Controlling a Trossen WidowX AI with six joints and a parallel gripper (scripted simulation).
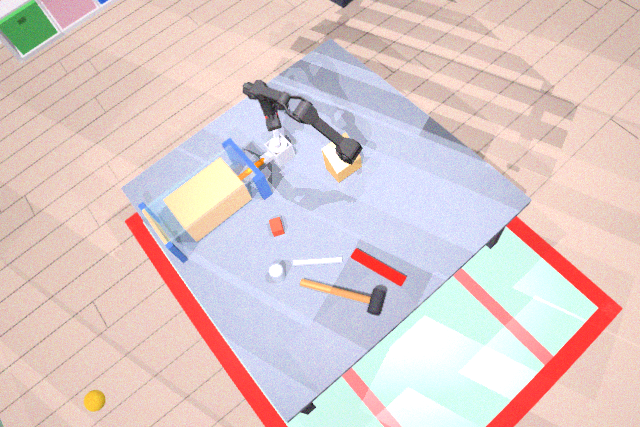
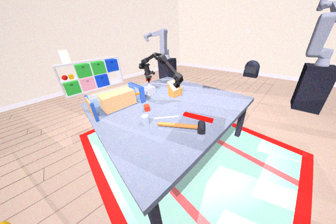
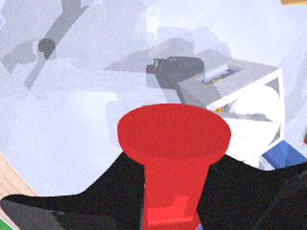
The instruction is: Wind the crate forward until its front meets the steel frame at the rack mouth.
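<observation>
The white crank handle is 30 mm to the left of my gripper tip, 20 mm ahead of it and 10 mm below it. From my gripper tip the other things lie so: white bar: 560 mm to the left, 320 mm ahead, 110 mm below; then red knob: 20 mm above; then white winch: 80 mm below, 70 mm to the left, 50 mm ahead.
</observation>
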